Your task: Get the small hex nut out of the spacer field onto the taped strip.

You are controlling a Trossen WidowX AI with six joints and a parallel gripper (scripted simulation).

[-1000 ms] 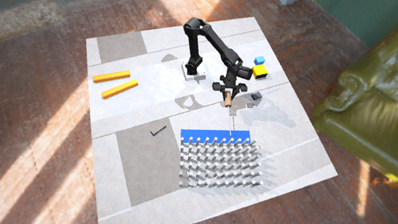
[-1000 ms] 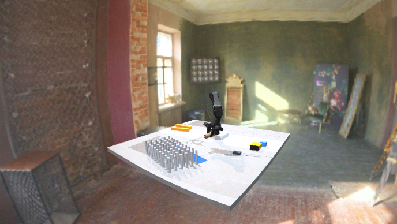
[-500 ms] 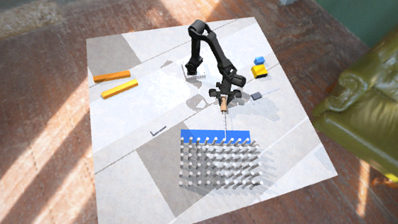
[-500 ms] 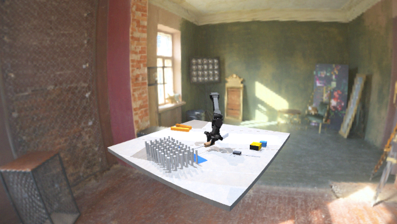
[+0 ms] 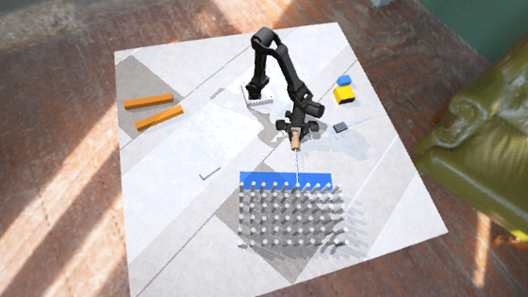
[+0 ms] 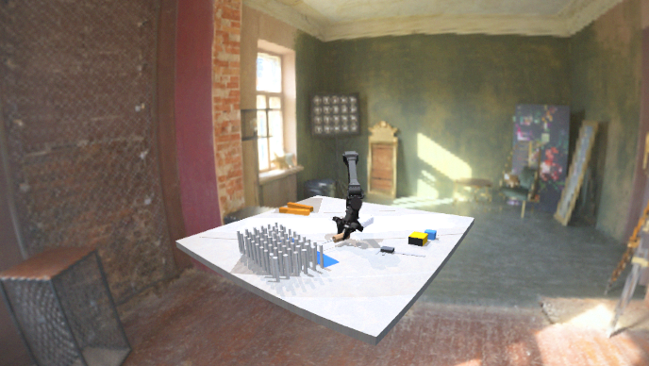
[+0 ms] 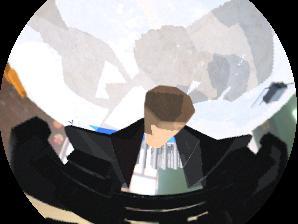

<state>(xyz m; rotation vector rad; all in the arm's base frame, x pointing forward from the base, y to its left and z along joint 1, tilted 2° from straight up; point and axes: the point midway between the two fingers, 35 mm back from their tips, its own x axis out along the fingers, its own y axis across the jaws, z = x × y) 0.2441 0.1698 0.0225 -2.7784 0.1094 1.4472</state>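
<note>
Right now my gripper tip is 18 cm short of the blue taped strip, 5 cm to the left of it and 3 cm above it. Also, from my gripper tip: dark L-shaped hook: 13 cm ahead, 40 cm to the right, 2 cm below; then blue block: 36 cm behind, 32 cm to the left, 1 cm below.
</note>
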